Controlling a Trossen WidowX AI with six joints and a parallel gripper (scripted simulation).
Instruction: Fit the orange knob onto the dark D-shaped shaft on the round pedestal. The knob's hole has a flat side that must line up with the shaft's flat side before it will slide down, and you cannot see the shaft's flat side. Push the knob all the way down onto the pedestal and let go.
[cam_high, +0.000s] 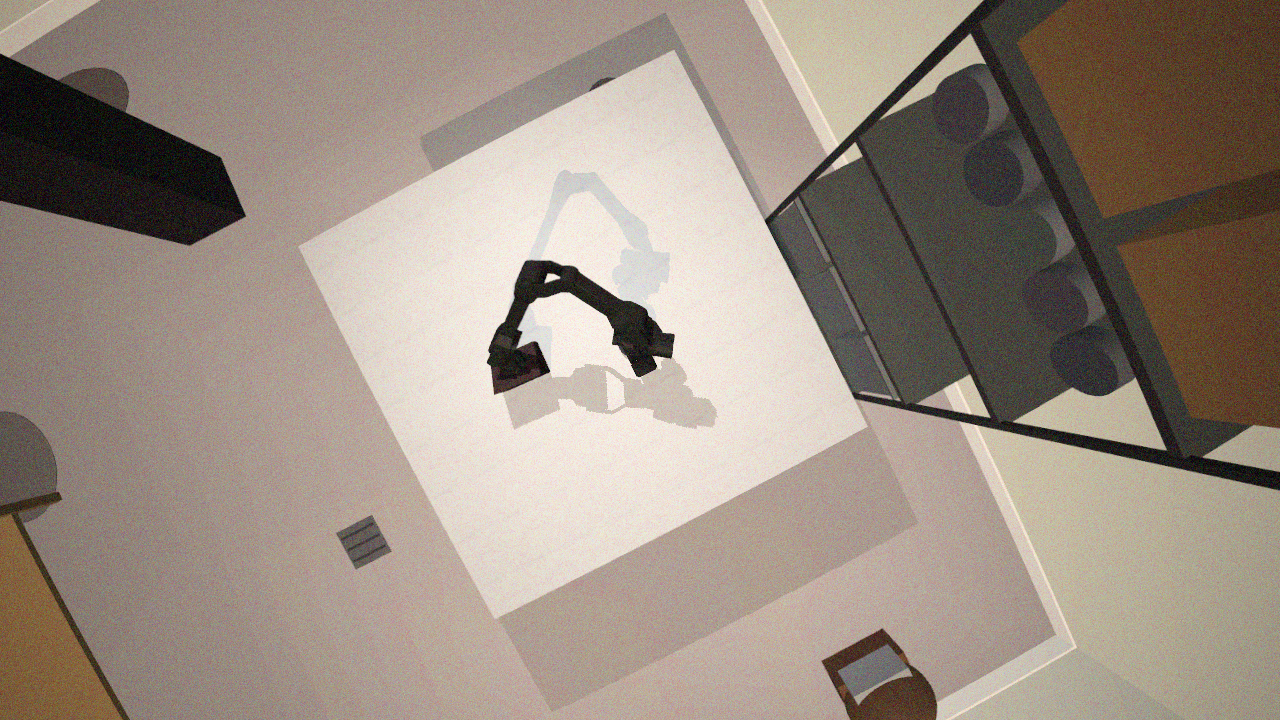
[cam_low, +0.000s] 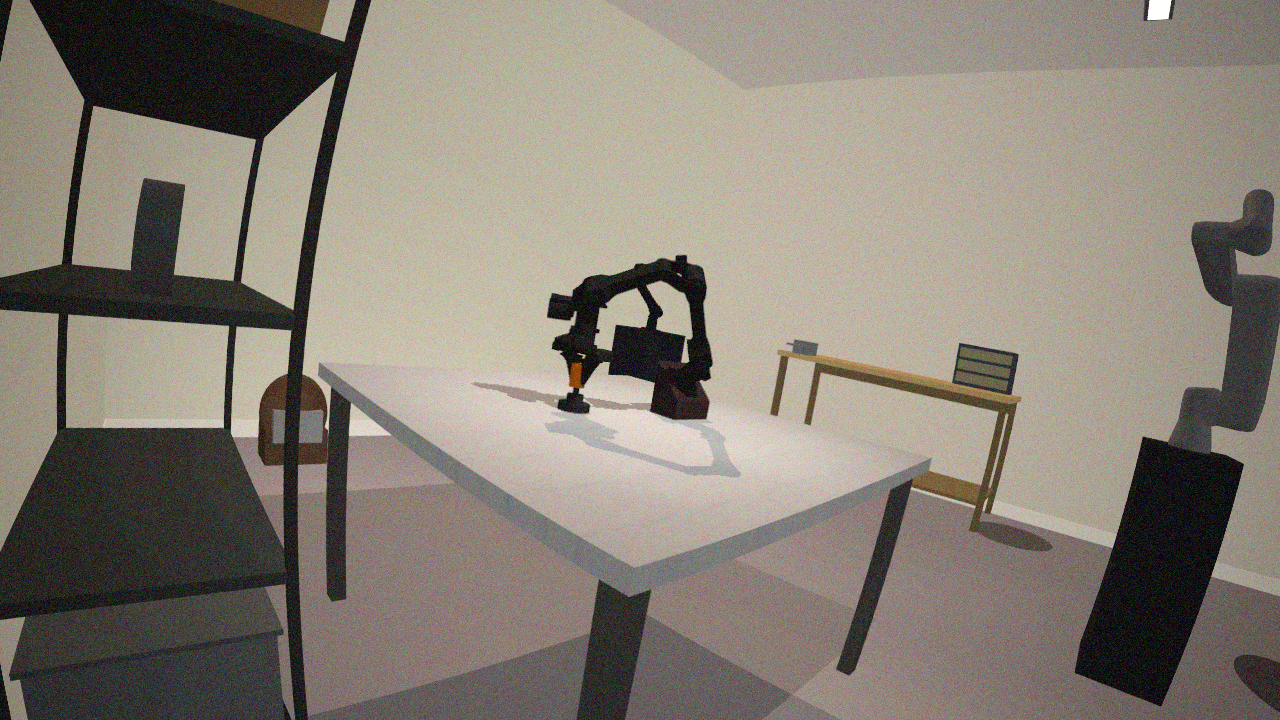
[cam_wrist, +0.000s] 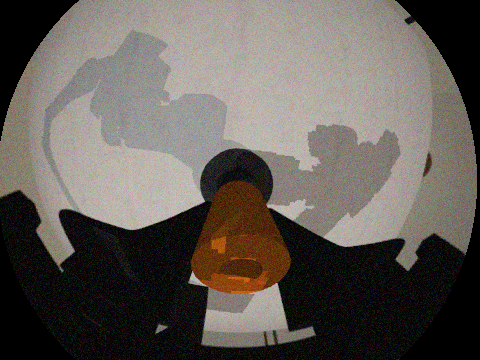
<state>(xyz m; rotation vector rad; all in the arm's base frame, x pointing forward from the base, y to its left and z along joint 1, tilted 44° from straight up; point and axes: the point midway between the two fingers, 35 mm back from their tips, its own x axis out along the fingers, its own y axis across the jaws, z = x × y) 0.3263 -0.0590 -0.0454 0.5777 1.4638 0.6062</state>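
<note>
Right now the orange knob is 20 mm above my gripper tip. From my gripper tip the other things lie so: dark round pedestal 40 mm below.
</note>
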